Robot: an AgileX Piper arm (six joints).
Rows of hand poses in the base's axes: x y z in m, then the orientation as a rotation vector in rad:
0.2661, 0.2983, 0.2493, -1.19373, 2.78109, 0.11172
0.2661, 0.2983, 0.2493, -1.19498, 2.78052, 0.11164
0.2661, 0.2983, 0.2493, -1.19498, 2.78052, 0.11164
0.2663, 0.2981, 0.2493, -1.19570, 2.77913, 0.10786
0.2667, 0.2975, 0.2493, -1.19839, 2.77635, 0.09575
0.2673, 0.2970, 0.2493, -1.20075, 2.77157, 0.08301
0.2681, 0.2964, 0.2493, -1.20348, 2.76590, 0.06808
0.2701, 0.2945, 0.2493, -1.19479, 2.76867, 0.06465
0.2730, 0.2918, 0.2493, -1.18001, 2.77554, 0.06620
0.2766, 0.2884, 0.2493, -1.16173, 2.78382, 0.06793
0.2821, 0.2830, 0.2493, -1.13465, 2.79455, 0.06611
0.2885, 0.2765, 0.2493, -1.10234, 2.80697, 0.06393
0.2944, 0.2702, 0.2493, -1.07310, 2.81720, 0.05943
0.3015, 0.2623, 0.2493, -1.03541, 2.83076, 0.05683
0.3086, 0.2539, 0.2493, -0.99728, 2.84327, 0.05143
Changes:
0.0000, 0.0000, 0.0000, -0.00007, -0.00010, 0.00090
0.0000, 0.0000, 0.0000, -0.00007, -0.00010, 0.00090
0.0002, -0.0002, 0.0000, -0.00192, -0.00215, 0.00151
0.0006, -0.0008, 0.0000, -0.00856, -0.00714, 0.00335
0.0012, -0.0013, 0.0000, -0.01481, -0.01408, 0.00541
0.0020, -0.0019, 0.0000, -0.02215, -0.02222, 0.00783
0.0040, -0.0038, 0.0000, -0.02361, -0.02367, 0.00168
0.0069, -0.0065, 0.0000, -0.02248, -0.02218, -0.00900
0.0105, -0.0099, 0.0000, -0.02116, -0.02047, -0.02216
0.0160, -0.0153, 0.0000, -0.02136, -0.02026, -0.04147
0.0224, -0.0218, 0.0000, -0.02159, -0.02002, -0.06442
0.0283, -0.0281, 0.0000, -0.02307, -0.02107, -0.08508
0.0354, -0.0360, 0.0000, -0.02338, -0.02080, -0.11165
0.0425, -0.0444, 0.0000, -0.02511, -0.02186, -0.13840

